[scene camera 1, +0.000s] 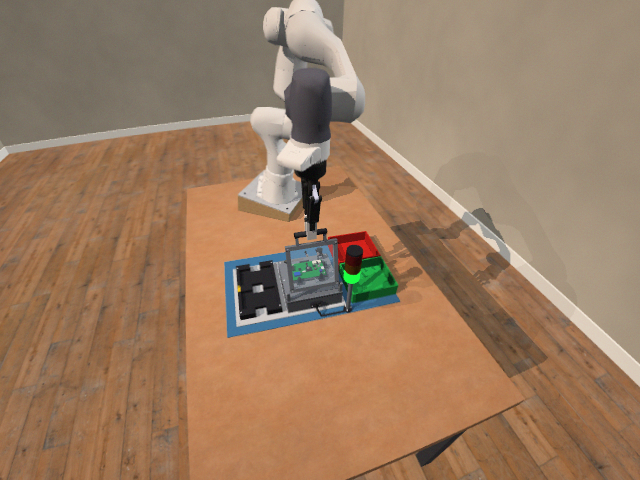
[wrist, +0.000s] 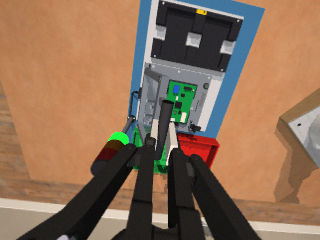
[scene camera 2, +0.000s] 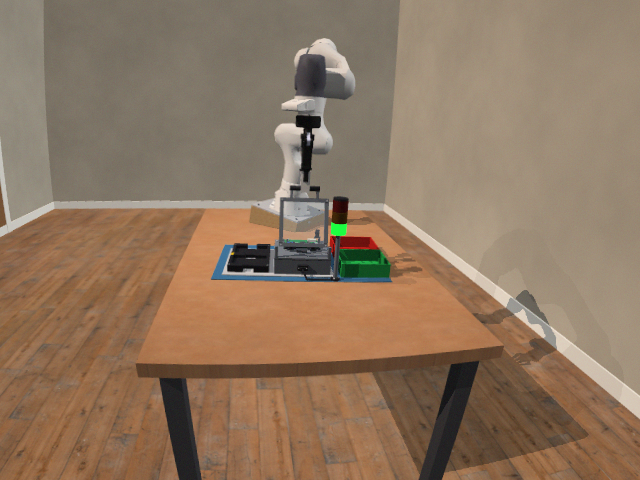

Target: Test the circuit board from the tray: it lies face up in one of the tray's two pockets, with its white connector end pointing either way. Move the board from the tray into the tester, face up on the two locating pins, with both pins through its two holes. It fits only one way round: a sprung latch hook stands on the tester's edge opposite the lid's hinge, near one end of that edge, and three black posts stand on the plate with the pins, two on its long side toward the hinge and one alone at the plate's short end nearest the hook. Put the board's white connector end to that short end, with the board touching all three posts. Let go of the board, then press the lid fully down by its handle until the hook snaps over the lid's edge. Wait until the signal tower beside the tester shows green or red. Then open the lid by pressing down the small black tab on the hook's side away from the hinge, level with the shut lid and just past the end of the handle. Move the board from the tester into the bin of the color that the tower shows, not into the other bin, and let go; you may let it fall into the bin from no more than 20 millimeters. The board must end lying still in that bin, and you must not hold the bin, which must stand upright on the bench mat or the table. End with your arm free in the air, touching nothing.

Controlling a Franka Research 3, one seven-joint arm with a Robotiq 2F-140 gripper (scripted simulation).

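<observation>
Scene camera 1 gives me my gripper (scene camera 1: pixel 310 236), along with a green bin (scene camera 1: pixel 376 280) and a red bin (scene camera 1: pixel 362 239). In scene camera 2 I find the green bin (scene camera 2: pixel 362 263) again. The wrist view, for its part, shows me the red bin (wrist: pixel 206 147) as well as my gripper (wrist: pixel 161 128).
</observation>
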